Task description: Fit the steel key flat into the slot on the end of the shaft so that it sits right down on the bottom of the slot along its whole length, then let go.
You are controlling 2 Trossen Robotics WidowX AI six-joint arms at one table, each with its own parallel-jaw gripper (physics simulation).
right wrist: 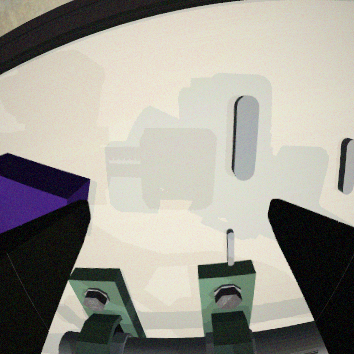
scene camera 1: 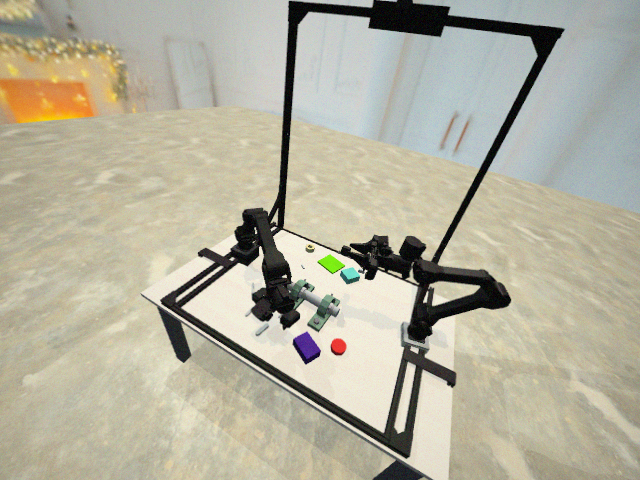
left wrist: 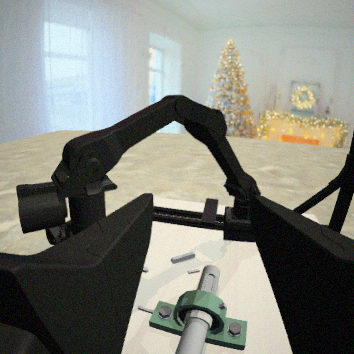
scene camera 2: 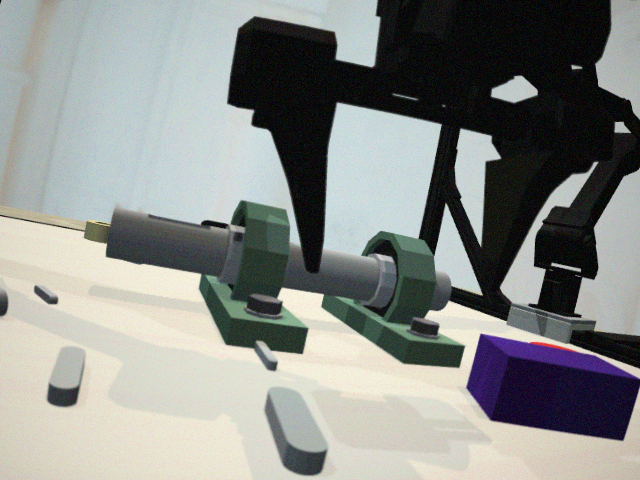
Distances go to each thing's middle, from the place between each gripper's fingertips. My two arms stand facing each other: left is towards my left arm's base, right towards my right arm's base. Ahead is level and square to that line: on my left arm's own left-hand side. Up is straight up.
My right hand is 20 cm past the grey shaft [scene camera 2: 138, 237], 2 cm to the right of it and 2 cm above it.
The grey shaft is 31 cm below my left hand and 12 cm to the right of it.
